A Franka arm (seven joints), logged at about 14 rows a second.
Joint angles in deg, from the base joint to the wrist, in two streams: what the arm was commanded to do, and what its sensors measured. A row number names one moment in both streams.
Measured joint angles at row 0:
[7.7, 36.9, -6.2, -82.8, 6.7, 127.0, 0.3]
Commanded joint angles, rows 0 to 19:
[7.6, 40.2, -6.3, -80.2, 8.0, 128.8, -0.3]
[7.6, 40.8, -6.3, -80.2, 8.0, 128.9, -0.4]
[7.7, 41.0, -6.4, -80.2, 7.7, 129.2, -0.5]
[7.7, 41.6, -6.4, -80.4, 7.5, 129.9, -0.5]
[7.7, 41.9, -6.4, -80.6, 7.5, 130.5, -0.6]
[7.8, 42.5, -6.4, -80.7, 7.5, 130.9, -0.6]
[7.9, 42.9, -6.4, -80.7, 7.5, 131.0, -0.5]
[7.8, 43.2, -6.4, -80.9, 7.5, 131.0, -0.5]
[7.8, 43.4, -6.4, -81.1, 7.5, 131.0, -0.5]
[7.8, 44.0, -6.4, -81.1, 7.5, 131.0, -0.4]
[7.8, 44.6, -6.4, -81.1, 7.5, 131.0, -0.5]
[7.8, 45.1, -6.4, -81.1, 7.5, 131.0, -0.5]
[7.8, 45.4, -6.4, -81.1, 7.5, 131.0, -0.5]
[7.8, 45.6, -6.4, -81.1, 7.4, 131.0, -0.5]
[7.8, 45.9, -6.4, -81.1, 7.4, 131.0, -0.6]
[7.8, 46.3, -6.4, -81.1, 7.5, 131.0, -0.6]
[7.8, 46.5, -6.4, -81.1, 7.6, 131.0, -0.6]
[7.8, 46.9, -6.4, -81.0, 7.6, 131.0, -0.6]
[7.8, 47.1, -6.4, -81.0, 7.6, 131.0, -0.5]
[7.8, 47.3, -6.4, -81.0, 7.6, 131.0, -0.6]
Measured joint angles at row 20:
[7.7, 46.6, -6.2, -81.6, 6.7, 130.5, 0.0]
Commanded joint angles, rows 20 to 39:
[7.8, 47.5, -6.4, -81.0, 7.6, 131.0, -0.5]
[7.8, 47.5, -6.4, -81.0, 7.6, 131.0, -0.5]
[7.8, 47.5, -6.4, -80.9, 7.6, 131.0, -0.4]
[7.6, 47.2, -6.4, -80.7, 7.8, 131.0, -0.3]
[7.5, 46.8, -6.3, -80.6, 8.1, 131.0, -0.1]
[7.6, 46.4, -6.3, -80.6, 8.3, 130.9, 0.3]
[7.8, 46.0, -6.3, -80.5, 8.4, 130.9, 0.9]
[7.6, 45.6, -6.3, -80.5, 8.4, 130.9, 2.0]
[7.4, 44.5, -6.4, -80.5, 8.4, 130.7, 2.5]
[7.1, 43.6, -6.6, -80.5, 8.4, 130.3, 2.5]
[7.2, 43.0, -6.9, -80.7, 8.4, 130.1, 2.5]
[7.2, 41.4, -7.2, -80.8, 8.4, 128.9, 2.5]
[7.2, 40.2, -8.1, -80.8, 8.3, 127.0, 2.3]
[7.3, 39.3, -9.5, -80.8, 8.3, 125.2, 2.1]
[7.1, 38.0, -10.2, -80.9, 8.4, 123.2, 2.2]
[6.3, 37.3, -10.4, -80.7, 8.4, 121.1, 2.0]
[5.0, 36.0, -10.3, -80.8, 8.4, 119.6, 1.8]
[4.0, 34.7, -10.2, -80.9, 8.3, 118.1, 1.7]
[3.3, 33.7, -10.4, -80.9, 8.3, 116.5, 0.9]
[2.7, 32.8, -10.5, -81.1, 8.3, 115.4, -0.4]
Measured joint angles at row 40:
[3.7, 35.8, -10.5, -79.5, 7.3, 117.9, 1.4]
